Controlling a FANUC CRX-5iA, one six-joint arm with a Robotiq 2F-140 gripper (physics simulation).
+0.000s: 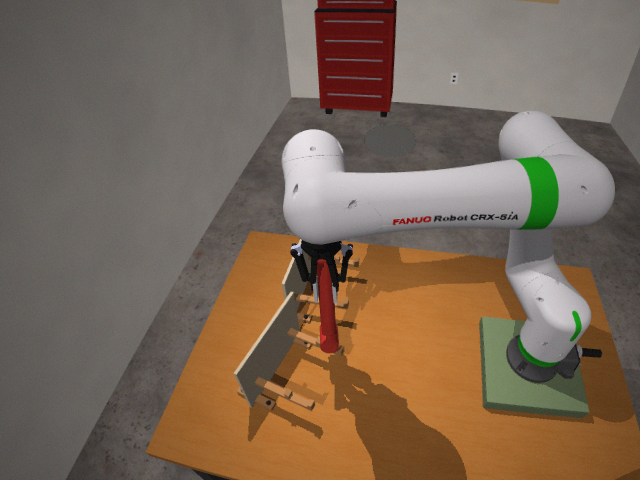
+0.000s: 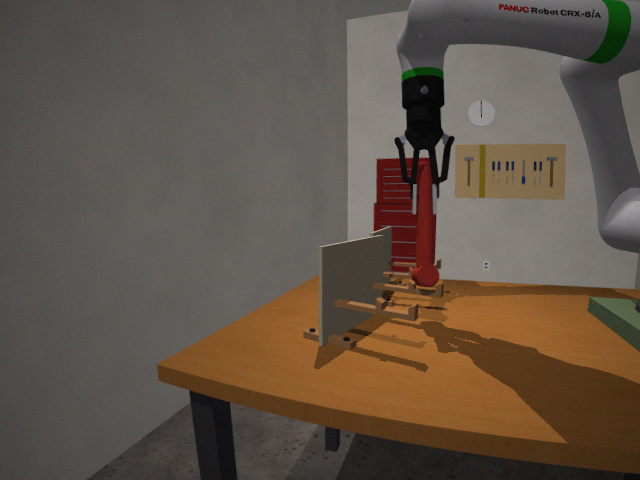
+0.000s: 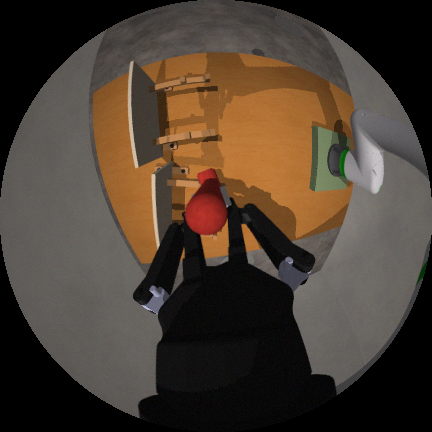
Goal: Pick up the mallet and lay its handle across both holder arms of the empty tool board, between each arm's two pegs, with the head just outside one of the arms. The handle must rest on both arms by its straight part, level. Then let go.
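Where they show: gripper, fingertip midpoint: (image 1: 326,298) (image 2: 424,214); arm's base at its link origin: (image 1: 532,358) (image 3: 336,159).
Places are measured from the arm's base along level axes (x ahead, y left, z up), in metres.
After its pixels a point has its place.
My gripper (image 1: 325,296) {y 0.019, x 0.564, z 0.206 m} (image 2: 424,206) {y 0.019, x 0.564, z 0.206 m} (image 3: 209,197) {y 0.019, x 0.564, z 0.206 m} is shut on the handle of the red mallet (image 1: 326,310) {y 0.036, x 0.561, z 0.181 m} (image 2: 424,232) {y 0.040, x 0.562, z 0.167 m} (image 3: 206,214) {y -0.017, x 0.567, z 0.324 m}. The handle is steeply tilted, butt end up beside the gripper, head low. The head overlaps the outer part of the near board's farther arm (image 1: 303,336) {y 0.032, x 0.631, z 0.042 m} (image 2: 395,288) {y 0.043, x 0.621, z 0.039 m} (image 3: 184,183) {y 0.034, x 0.626, z 0.042 m}; I cannot tell whether they touch. The near tool board (image 1: 268,356) {y 0.117, x 0.703, z 0.060 m} (image 2: 346,273) {y 0.142, x 0.711, z 0.088 m} (image 3: 161,205) {y 0.061, x 0.687, z 0.100 m} stands upright, and its nearer arm (image 1: 273,387) {y 0.191, x 0.673, z 0.042 m} (image 2: 356,306) {y 0.200, x 0.676, z 0.040 m} carries no tool. The far board (image 1: 295,276) {y -0.134, x 0.686, z 0.093 m} (image 3: 145,120) {y -0.159, x 0.684, z 0.076 m} shows no tool on its arms.
The boards stand in a row on the wooden table (image 1: 413,330) {y -0.082, x 0.330, z -0.038 m} (image 2: 279,356) {y 0.289, x 0.793, z -0.038 m} (image 3: 270,130) {y -0.092, x 0.328, z -0.038 m}, left of the robot's green base plate (image 1: 496,382) {y 0.083, x 0.110, z 0.002 m} (image 3: 320,165) {y 0.030, x 0.116, z 0.001 m}. The far board's arm (image 1: 330,301) (image 3: 175,137) {y -0.096, x 0.624, z 0.043 m} projects close beyond the mallet. A red cabinet (image 1: 354,64) stands at the back.
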